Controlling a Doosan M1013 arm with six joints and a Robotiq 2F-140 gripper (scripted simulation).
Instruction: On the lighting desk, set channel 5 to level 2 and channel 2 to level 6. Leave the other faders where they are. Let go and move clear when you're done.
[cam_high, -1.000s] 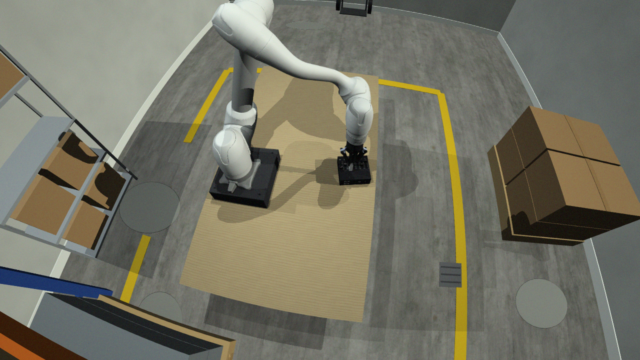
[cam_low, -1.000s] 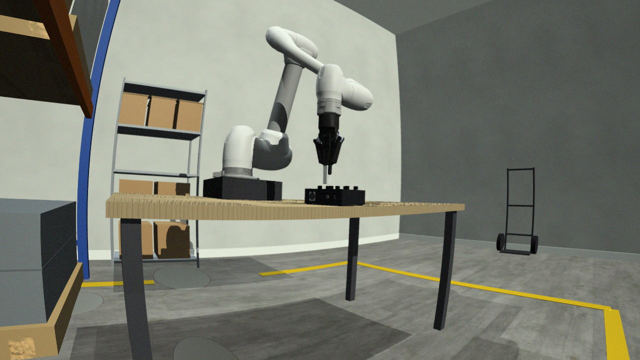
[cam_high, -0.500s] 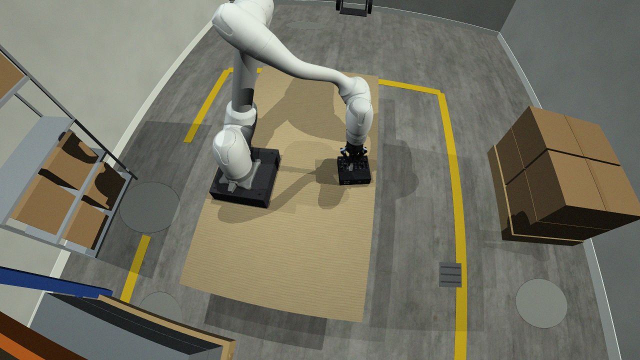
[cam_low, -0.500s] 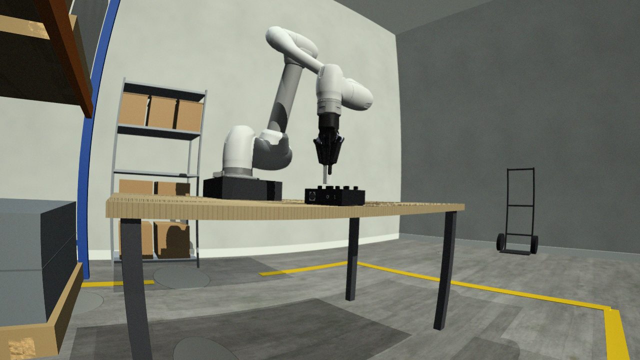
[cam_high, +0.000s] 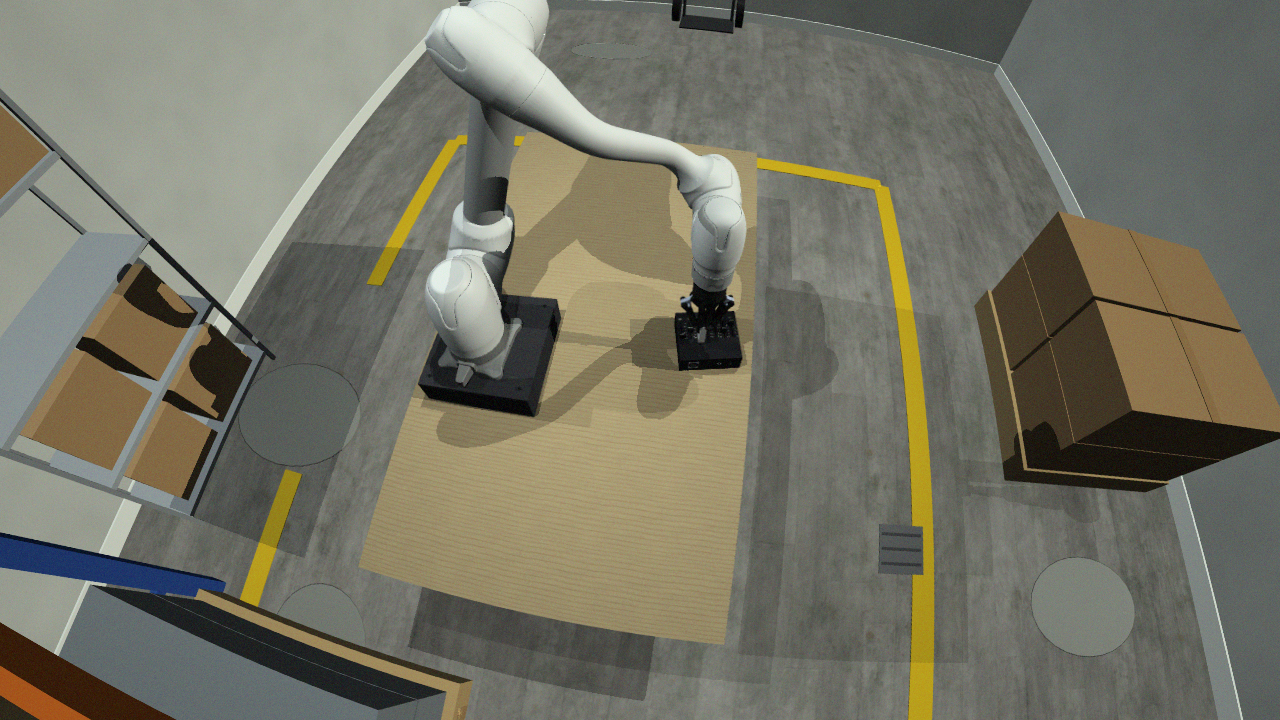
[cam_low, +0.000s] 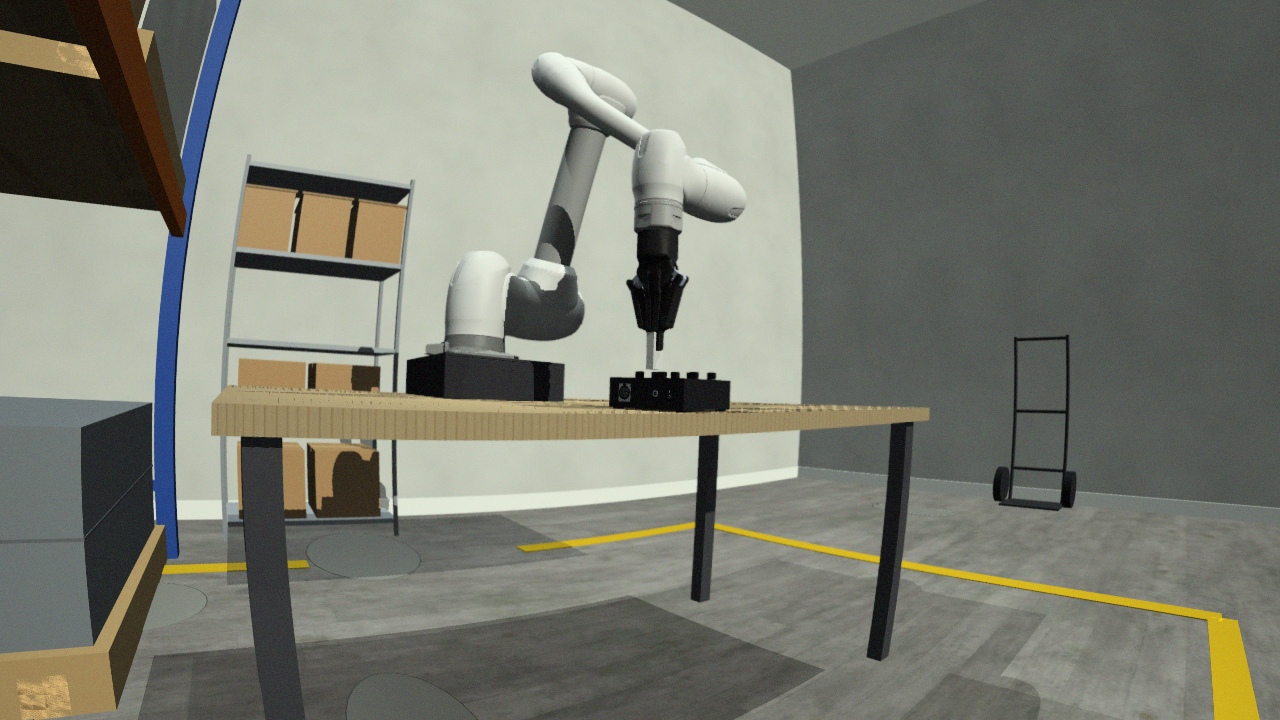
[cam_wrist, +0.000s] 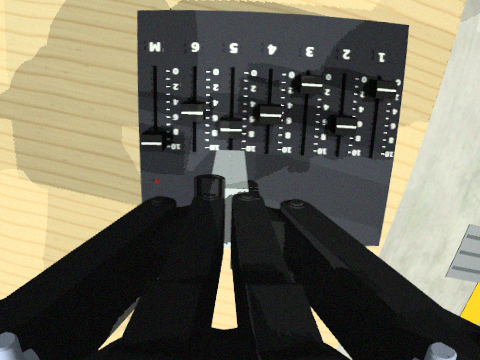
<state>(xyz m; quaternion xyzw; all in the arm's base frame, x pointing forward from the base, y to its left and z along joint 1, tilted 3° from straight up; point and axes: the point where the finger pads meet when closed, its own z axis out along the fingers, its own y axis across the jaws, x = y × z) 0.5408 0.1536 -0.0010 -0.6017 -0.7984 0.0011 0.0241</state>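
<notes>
Now: the channel 5 fader cap 4 cm below my hand, 2 cm to the left of it and 1 cm behind it. The rest, counted from my hand: fader 6 cap (4 cm below, 3 cm to the left, 3 cm behind); master fader cap (5 cm behind, 4 cm below); fader 4 cap (4 cm to the left, 4 cm below, 1 cm ahead).
</notes>
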